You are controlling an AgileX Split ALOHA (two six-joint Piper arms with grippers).
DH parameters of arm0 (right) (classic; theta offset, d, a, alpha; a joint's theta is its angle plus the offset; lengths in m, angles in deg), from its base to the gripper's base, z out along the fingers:
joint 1: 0 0.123 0 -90
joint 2: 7.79 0 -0.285 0
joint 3: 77.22 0 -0.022 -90
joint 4: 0 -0.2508 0 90
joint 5: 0 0 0.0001 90
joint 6: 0 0.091 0 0
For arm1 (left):
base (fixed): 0 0 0 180
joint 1: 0 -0.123 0 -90
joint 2: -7.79 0 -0.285 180
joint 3: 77.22 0 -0.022 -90
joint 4: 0 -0.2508 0 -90
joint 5: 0 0 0.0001 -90
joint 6: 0 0.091 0 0
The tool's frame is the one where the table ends.
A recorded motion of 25 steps. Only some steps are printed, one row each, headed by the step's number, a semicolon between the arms.
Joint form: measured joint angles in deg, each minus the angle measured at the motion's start. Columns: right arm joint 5, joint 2, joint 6, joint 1, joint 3, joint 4; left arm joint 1, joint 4, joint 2, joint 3, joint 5, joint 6.
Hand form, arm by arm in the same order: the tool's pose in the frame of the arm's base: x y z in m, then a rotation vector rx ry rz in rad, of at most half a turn. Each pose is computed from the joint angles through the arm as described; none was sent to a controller.
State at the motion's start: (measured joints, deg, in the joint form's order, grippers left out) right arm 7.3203 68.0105 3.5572 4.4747 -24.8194 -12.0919; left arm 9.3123 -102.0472 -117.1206 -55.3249 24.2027 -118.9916
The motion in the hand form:
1: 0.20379 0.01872 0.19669 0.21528 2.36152 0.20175; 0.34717 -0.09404 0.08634 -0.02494 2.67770 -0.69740
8: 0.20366 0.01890 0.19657 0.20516 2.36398 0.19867; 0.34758 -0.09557 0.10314 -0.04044 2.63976 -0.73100
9: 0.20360 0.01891 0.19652 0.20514 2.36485 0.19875; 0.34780 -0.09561 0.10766 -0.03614 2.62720 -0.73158
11: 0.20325 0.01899 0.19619 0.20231 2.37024 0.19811; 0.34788 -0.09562 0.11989 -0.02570 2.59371 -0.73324
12: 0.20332 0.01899 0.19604 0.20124 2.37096 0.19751; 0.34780 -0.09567 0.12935 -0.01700 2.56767 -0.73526
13: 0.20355 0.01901 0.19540 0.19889 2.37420 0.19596; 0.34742 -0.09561 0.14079 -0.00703 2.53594 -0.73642
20: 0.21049 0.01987 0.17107 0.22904 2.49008 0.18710; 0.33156 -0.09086 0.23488 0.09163 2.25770 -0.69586
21: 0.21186 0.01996 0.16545 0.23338 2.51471 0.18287; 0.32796 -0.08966 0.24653 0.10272 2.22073 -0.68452
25: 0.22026 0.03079 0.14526 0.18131 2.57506 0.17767; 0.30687 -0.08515 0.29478 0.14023 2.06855 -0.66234
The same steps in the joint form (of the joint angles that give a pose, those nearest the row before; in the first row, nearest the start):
1: 0.00 0.00 0.00 0.08 0.00 -0.05; 0.00 0.00 0.18 0.00 0.16 -0.58
8: 0.11 0.00 -0.50 0.12 0.00 -0.11; 0.00 0.00 2.81 0.00 1.18 -2.19
9: 0.16 0.00 -0.51 0.12 0.00 -0.12; 0.00 0.00 3.53 0.00 1.18 -2.18
11: 0.46 0.00 -0.62 0.13 0.00 -0.10; 0.00 0.00 5.51 0.05 1.18 -2.19
12: 0.45 0.05 -0.68 0.13 0.00 -0.11; 0.00 0.00 7.02 0.05 1.23 -2.20
13: 0.45 0.23 -0.80 0.13 0.00 -0.10; 0.00 0.00 8.85 0.05 1.23 -2.20
20: 0.52 6.91 -0.86 0.15 0.00 -1.06; 0.00 0.00 24.21 0.05 -0.28 -0.35
21: 0.40 8.46 -0.87 0.15 0.00 -1.13; 0.00 0.00 26.17 0.05 -0.69 0.02
25: -2.52 14.96 -0.98 3.02 -0.49 -1.26; 0.00 0.00 34.66 0.11 -1.42 0.73

